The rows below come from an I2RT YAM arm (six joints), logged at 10 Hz.
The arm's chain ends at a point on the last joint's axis. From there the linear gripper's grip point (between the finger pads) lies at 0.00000 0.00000 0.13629 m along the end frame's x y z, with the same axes.
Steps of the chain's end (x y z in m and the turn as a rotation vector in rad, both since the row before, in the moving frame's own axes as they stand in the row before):
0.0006 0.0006 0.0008 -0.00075 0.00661 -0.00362
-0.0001 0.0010 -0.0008 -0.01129 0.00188 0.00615
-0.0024 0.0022 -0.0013 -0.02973 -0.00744 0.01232
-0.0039 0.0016 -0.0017 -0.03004 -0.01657 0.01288
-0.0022 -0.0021 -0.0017 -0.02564 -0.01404 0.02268
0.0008 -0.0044 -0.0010 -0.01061 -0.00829 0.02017
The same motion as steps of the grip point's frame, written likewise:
0.0015 0.0007 0.0008 -0.00075 0.00661 -0.00362
0.0002 0.0025 -0.0008 -0.01129 0.00188 0.00615
-0.0034 0.0062 -0.0014 -0.02973 -0.00744 0.01232
-0.0062 0.0057 -0.0018 -0.03004 -0.01657 0.01288
-0.0042 0.0014 -0.0018 -0.02564 -0.01404 0.02268
-0.0003 -0.0030 -0.0010 -0.01061 -0.00829 0.02017

